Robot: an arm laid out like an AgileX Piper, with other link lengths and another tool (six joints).
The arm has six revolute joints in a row. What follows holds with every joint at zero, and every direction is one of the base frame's.
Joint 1 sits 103.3 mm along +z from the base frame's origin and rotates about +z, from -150 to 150 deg.
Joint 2 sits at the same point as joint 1 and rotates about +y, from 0 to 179.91 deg.
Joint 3 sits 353 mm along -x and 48.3 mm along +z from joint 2 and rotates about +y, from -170 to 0 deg.
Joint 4 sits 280.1 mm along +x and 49.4 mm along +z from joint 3 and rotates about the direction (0.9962, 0, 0.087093), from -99.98 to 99.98 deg.
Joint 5 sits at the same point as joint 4 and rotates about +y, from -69.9 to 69.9 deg.
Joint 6 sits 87.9 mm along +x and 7.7 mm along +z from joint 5 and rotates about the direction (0.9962, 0, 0.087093), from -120 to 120 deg.
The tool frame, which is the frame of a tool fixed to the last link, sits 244.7 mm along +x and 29 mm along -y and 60.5 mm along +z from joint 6; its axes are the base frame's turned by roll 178.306, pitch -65.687 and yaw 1.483 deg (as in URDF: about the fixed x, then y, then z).
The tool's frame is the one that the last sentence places.
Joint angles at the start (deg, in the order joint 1, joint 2, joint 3, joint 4, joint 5, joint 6): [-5.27, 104.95, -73.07, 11.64, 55.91, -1.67]
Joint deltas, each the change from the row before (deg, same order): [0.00, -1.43, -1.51, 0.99, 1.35, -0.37]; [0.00, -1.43, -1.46, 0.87, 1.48, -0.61]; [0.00, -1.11, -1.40, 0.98, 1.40, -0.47]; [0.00, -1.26, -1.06, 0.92, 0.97, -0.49]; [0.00, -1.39, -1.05, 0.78, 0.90, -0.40]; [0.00, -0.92, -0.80, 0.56, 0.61, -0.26]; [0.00, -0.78, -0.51, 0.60, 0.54, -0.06]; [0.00, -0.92, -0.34, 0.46, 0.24, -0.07]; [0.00, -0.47, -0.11, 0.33, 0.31, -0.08]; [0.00, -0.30, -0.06, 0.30, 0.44, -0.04]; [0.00, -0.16, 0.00, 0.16, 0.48, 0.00]
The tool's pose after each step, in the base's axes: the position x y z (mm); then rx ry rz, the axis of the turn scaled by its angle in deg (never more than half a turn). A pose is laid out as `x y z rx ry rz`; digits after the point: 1 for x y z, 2 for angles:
490.4 -14.7 16.0 -165.03 8.20 28.71
495.5 -9.5 35.9 -164.82 6.93 26.40
499.4 -3.8 53.1 -164.34 5.87 24.51
502.9 1.5 70.4 -164.00 4.81 22.30
506.0 6.0 88.9 -163.78 3.79 19.87
508.3 9.3 102.0 -163.60 3.07 18.12
508.8 12.7 112.0 -163.20 2.68 16.91
509.6 15.1 122.6 -163.01 2.33 15.35
508.6 17.2 127.3 -162.77 2.06 14.88
506.7 19.3 129.7 -162.47 1.84 14.92
504.2 20.8 130.2 -162.25 1.69 15.33

